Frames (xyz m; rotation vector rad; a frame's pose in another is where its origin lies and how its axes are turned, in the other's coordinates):
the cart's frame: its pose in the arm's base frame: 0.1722 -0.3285 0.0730 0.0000 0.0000 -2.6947
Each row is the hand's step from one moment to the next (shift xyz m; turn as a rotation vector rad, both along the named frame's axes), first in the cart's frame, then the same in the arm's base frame.
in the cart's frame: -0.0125 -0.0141 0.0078 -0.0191 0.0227 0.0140
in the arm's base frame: 0.0052 0.0181 0.0078 0.0270 -0.0122 0.0140
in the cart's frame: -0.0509 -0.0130 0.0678 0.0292 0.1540 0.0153
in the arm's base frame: 0.0403 0.0337 0.0678 0.0402 -0.1515 0.0153
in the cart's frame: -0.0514 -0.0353 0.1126 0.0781 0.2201 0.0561
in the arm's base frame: 0.0311 0.0540 0.1126 0.0247 -0.2322 0.0561
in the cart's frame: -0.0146 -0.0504 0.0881 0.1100 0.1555 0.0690
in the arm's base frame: -0.0086 0.0518 0.0881 -0.0320 -0.1878 0.0690
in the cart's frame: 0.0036 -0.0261 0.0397 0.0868 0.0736 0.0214
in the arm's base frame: -0.0145 0.0220 0.0397 -0.0465 -0.1039 0.0214
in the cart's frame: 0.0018 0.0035 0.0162 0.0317 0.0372 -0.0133
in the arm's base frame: -0.0001 -0.0039 0.0162 -0.0125 -0.0472 -0.0133
